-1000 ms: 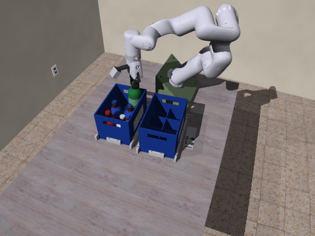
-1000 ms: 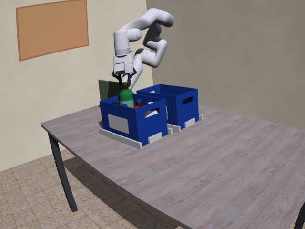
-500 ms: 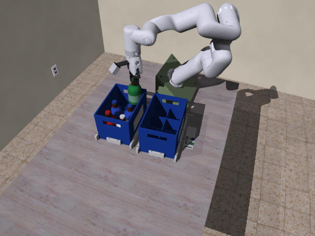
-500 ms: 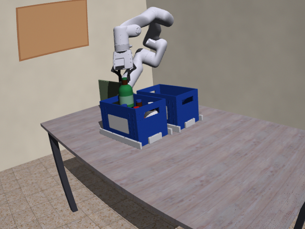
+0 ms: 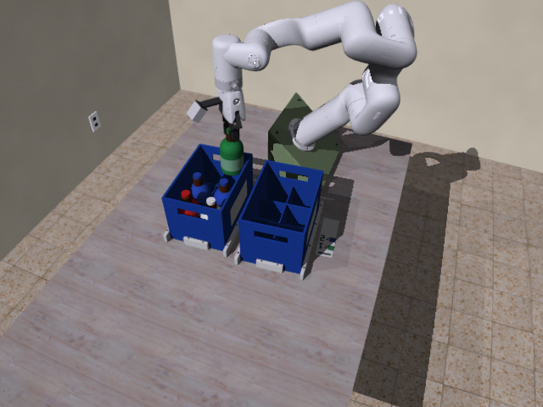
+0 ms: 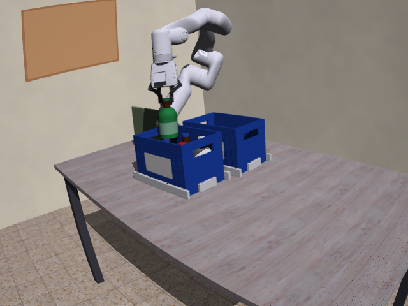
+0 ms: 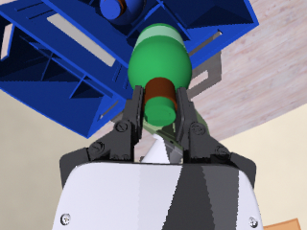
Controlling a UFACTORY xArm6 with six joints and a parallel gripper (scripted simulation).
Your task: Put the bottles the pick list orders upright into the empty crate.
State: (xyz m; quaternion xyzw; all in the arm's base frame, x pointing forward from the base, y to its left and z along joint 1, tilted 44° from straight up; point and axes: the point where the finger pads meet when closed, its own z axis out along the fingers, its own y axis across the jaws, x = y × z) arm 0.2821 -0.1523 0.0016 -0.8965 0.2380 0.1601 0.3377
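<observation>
The green-labelled bottle is 7 cm below my hand. Also, from my hand: white-labelled bottle: 18 cm ahead, 4 cm to the left, 20 cm below; then blue-labelled bottle: 9 cm ahead, 2 cm to the left, 20 cm below; then red-label bottle: 19 cm ahead, 5 cm to the right, 20 cm below.
</observation>
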